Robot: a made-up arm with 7 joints. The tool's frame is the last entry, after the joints.
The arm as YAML. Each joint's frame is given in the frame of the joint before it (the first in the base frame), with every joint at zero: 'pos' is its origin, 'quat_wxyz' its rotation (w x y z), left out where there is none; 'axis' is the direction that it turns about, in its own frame. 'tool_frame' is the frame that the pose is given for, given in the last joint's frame.
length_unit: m
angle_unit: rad
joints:
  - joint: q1
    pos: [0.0, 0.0, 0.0]
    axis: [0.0, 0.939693, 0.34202]
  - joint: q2
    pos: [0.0, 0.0, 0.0]
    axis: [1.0, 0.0, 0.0]
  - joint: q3
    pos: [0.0, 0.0, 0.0]
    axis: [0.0, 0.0, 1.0]
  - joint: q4
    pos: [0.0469, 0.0, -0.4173]
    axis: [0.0, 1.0, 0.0]
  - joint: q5
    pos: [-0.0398, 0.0, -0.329]
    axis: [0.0, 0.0, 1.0]
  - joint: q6
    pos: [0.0, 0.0, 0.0]
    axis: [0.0, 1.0, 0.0]
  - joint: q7
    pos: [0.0, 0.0, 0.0]
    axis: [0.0, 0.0, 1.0]
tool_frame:
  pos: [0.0, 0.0, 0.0]
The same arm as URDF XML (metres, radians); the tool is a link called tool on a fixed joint. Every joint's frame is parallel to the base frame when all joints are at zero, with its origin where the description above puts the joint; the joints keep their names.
<robot name="arm">
  <joint name="tool_joint" type="fixed">
    <parent link="link7"/>
    <child link="tool"/>
    <origin xyz="0.0000 0.0000 0.0000"/>
  </joint>
  <joint name="q7" type="continuous">
    <parent link="link6"/>
    <child link="link7"/>
    <origin xyz="0.0000 0.0000 0.0000"/>
    <axis xyz="0 0 1"/>
  </joint>
  <joint name="q6" type="continuous">
    <parent link="link5"/>
    <child link="link6"/>
    <origin xyz="0.0000 0.0000 0.0000"/>
    <axis xyz="0 1 0"/>
  </joint>
  <joint name="q5" type="continuous">
    <parent link="link4"/>
    <child link="link5"/>
    <origin xyz="-0.0398 0.0000 -0.3290"/>
    <axis xyz="0 0 1"/>
  </joint>
  <joint name="q4" type="continuous">
    <parent link="link3"/>
    <child link="link4"/>
    <origin xyz="0.0469 0.0000 -0.4173"/>
    <axis xyz="0 1 0"/>
  </joint>
  <joint name="q3" type="continuous">
    <parent link="link2"/>
    <child link="link3"/>
    <origin xyz="0.0000 0.0000 0.0000"/>
    <axis xyz="0 0 1"/>
  </joint>
  <joint name="q2" type="continuous">
    <parent link="link1"/>
    <child link="link2"/>
    <origin xyz="0.0000 0.0000 0.0000"/>
    <axis xyz="1 0 0"/>
  </joint>
  <joint name="q1" type="continuous">
    <parent link="base_link"/>
    <child link="link1"/>
    <origin xyz="0.0000 0.0000 0.0000"/>
    <axis xyz="0 0.9397 0.342"/>
  </joint>
  <link name="base_link"/>
  <link name="link1"/>
  <link name="link2"/>
  <link name="link3"/>
  <link name="link4"/>
  <link name="link5"/>
  <link name="link6"/>
  <link name="link7"/>
  <link name="tool"/>
</robot>

